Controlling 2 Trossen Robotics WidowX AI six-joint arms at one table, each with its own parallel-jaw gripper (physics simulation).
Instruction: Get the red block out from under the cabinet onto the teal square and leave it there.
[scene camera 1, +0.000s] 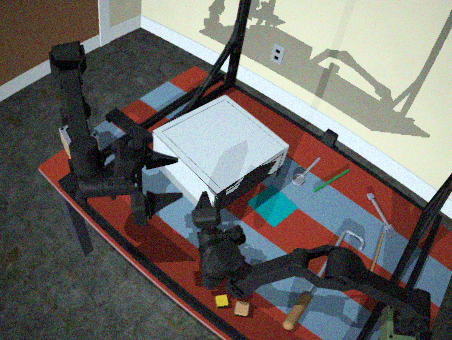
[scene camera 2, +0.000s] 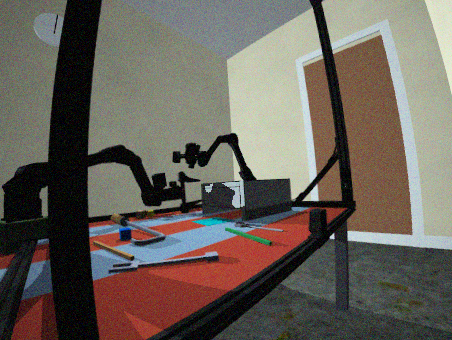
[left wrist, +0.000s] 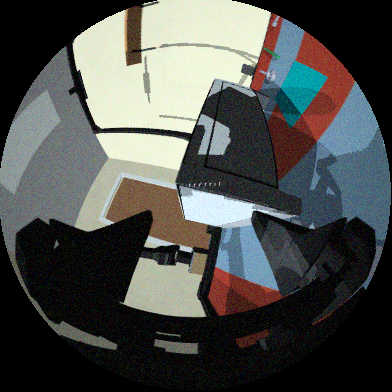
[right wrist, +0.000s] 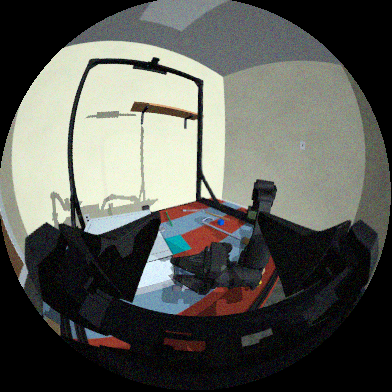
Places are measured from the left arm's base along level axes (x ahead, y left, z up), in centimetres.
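Pixels of known places: left gripper, fingertip midpoint: (scene camera 1: 206, 200) (scene camera 2: 201, 190) (left wrist: 202, 216) (right wrist: 171, 268); right gripper, fingertip midpoint: (scene camera 1: 180, 176) (scene camera 2: 187, 153) (right wrist: 210, 217); left arm's base, link origin: (scene camera 1: 404, 323) (scene camera 2: 22, 218) (right wrist: 255, 208); right arm's base, link origin: (left wrist: 190, 258).
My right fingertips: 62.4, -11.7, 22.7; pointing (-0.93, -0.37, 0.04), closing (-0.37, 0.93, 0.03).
Observation:
Ahead of a thing's pixels: the offset from my right fingertips to its top centre, as dx, dy, dz. "spot": to the spot under its first point.
The white cabinet {-4.0, -29.1, -15.6} (scene camera 1: 220, 140) (scene camera 2: 267, 197) (left wrist: 240, 135) (right wrist: 117, 221) stands on the table. The teal square {spot: -23.0, -21.0, -29.1} (scene camera 1: 273, 205) (scene camera 2: 210, 222) (left wrist: 305, 82) (right wrist: 177, 244) lies beside it, in front of its dark, shadowed side. The red block does not show in any view; the space under the cabinet is hidden or dark. My left gripper (scene camera 1: 204, 197) (left wrist: 202, 216) (right wrist: 171, 268) is open and empty, close to the cabinet's near corner in scene camera 1. My right gripper (scene camera 1: 177, 179) (right wrist: 210, 217) is open and empty, raised at the cabinet's left side in scene camera 1.
A ladle {-32.0, -37.9, -28.3} (scene camera 1: 299, 178), a green stick {-40.6, -36.3, -28.4} (scene camera 1: 331, 180) and a wrench {-58.5, -27.2, -28.3} (scene camera 1: 378, 210) lie beyond the teal square. A wooden-handled tool {spot: -33.7, +11.7, -25.8} (scene camera 1: 298, 311) lies by the left arm. A yellow block {-14.8, +12.6, -26.6} (scene camera 1: 221, 300) and a tan block {-19.9, +13.5, -26.1} (scene camera 1: 242, 308) lie near the edge; a blue block {-48.3, -7.6, -26.6} (scene camera 2: 125, 233) lies elsewhere.

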